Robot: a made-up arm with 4 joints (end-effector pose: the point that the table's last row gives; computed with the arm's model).
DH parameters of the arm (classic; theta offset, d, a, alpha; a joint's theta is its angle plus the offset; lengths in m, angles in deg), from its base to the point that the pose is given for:
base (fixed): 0 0 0 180
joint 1: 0 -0.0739 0.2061 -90
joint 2: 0 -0.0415 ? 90
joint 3: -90 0.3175 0.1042 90
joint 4: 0 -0.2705 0.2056 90
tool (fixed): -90 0.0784 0 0
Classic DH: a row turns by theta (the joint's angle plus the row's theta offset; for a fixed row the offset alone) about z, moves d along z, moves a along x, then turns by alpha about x.
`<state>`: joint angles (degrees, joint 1 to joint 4).
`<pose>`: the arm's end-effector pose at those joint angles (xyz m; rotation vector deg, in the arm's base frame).
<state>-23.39 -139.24 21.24 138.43</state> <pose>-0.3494 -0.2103 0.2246 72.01 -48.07 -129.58</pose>
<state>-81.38 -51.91 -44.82 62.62</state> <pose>-0.4311 -0.0247 -0.3018 -50.59 -9.49 138.69</pose>
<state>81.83 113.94 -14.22 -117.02</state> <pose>0.0792 -0.1949 0.4971 7.54 -68.59 39.76</pose>
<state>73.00 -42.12 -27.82 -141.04</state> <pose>0.1696 -0.2985 -0.3786 160.17 -46.31 -59.39</pose>
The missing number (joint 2, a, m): 0.1109
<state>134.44 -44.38 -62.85 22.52</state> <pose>0.3484 -0.2590 -0.1197 26.89 6.13 -66.41</pose>
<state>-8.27 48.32 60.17 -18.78</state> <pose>0.6608 0.0384 0.3167 44.82 -49.56 -42.06</pose>
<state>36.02 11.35 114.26 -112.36</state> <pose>0.0485 -0.2652 -0.0886 42.03 -143.39 -80.33</pose>
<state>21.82 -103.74 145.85 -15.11</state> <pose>-0.1163 -0.3239 0.0744 -111.48 46.76 -107.74</pose>
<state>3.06 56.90 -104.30 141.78</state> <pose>0.6744 0.2702 -0.1585 105.68 118.92 7.14</pose>
